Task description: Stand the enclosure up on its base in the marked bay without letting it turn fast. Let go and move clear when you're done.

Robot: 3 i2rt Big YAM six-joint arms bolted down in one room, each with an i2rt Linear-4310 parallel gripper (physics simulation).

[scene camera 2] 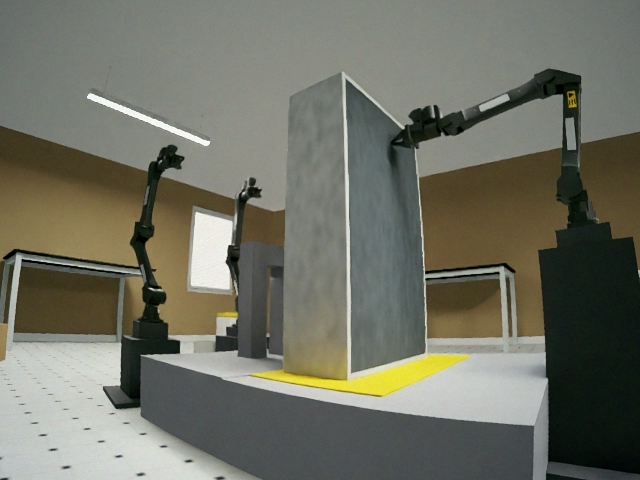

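The tall grey enclosure (316,232) stands upright, or very nearly so, on its base on the yellow marked bay (382,386), which lies on a low grey platform (330,428). The arm at the right reaches across, and its gripper (393,142) is at the upper part of the enclosure's dark panel face, touching it or very close; its fingers look together. The gripper (181,161) of the arm at the left is raised, well apart from the enclosure. The gripper (260,192) of the arm at the back is raised too, behind the platform. The fingers of these two are too small to judge.
A dark grey block frame (252,299) stands on the platform just left of the enclosure. A black pedestal (591,351) carries the right arm. Benches stand by the walls at the left (77,264) and right (475,273). A lamp (147,117) hangs at upper left.
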